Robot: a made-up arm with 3 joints. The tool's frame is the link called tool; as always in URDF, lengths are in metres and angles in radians.
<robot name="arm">
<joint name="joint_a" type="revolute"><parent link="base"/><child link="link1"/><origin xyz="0 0 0.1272" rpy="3.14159 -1.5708 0"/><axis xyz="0 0 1"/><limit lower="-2.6" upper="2.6"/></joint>
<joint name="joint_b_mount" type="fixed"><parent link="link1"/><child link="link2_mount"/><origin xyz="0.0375 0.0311 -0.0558"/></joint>
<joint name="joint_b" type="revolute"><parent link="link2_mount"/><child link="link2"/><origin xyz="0.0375 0.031 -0.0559" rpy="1.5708 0 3.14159"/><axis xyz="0 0 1"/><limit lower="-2.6" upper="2.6"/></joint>
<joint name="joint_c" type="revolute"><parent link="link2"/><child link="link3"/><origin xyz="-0.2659 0.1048 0.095" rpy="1.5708 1.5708 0"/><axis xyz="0 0 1"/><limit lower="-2.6" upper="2.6"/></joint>
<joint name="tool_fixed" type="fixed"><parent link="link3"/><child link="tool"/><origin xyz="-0.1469 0.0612 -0.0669" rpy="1.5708 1.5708 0"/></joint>
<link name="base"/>
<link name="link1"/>
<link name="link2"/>
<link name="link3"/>
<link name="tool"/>
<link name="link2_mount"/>
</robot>
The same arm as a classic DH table. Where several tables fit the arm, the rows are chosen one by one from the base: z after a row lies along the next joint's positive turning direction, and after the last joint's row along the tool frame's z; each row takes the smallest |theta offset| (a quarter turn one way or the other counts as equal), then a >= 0, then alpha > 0; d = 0 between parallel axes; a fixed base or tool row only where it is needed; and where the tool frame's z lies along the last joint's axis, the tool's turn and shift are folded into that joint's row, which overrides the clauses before.
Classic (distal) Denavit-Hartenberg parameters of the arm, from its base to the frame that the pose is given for. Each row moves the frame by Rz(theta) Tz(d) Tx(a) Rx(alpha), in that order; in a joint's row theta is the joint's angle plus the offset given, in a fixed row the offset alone. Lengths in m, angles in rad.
base (fixed): a 0, alpha 1.5708, d 0.1272, theta offset 1.5708
joint_a: a 0.075, alpha -1.5708, d -0.1117, theta offset 1.5708
joint_b: a 0.2659, alpha -1.5708, d 0.1571, theta offset 0
joint_c: a 0.1469, alpha -1.5708, d -0.1717, theta offset -1.5708
tool (fixed): a 0, alpha 0, d -0.0612, theta offset 1.5708
Joint limits (rad, base to tool): -2.6..2.6 -2.6..2.6 -2.6..2.6

